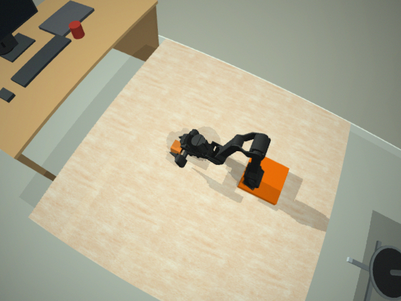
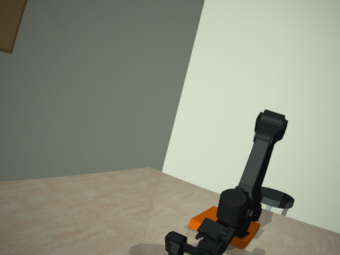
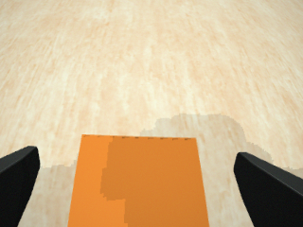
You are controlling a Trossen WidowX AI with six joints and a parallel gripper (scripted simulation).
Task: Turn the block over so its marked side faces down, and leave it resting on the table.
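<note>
The orange block lies 30 mm behind my gripper tip, 20 mm below it and 10 mm to the right of it.
</note>
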